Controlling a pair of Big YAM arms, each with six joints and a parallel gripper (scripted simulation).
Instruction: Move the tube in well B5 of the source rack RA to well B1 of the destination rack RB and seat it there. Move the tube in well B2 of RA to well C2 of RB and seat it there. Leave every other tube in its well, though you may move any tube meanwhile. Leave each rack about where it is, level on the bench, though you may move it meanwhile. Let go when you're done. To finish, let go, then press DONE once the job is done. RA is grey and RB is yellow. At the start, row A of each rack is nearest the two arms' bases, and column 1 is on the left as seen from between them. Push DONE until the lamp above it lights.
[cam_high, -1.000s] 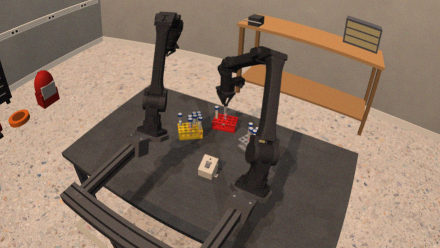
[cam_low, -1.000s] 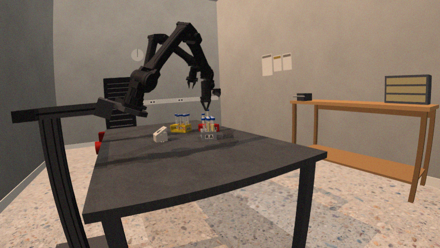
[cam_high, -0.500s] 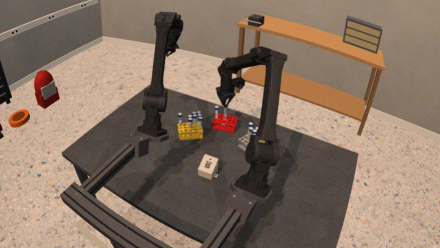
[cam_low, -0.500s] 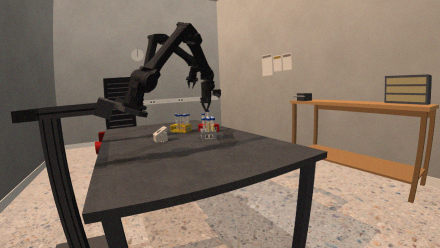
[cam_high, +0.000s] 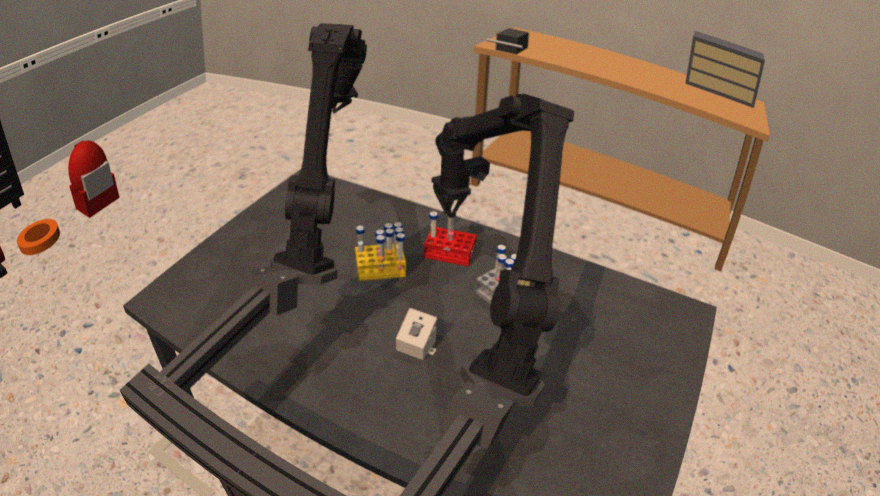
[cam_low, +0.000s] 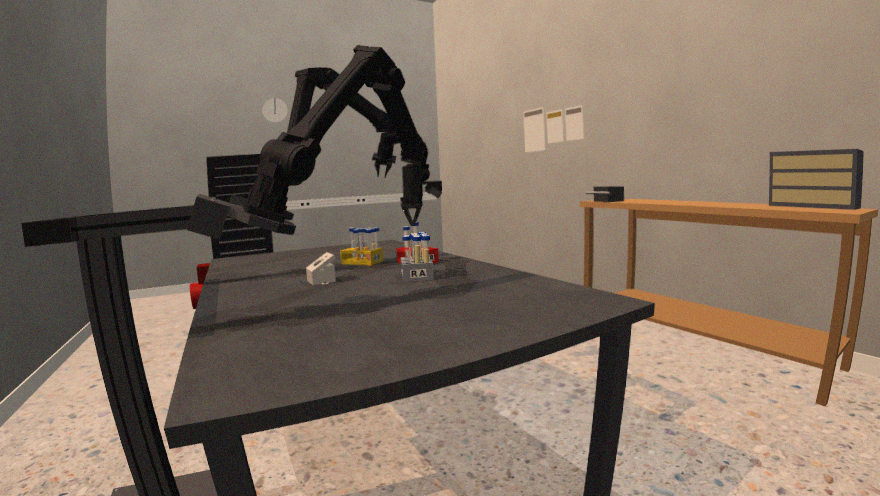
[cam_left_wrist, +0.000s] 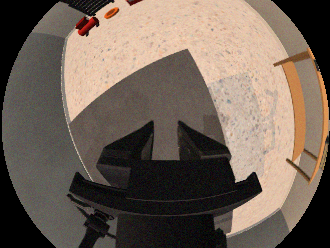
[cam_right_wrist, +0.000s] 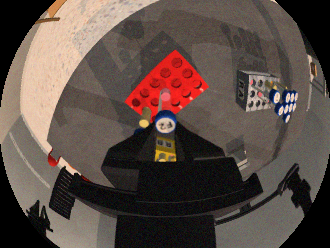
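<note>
The red rack is 110 mm below my right hand and 10 mm ahead of it.
</note>
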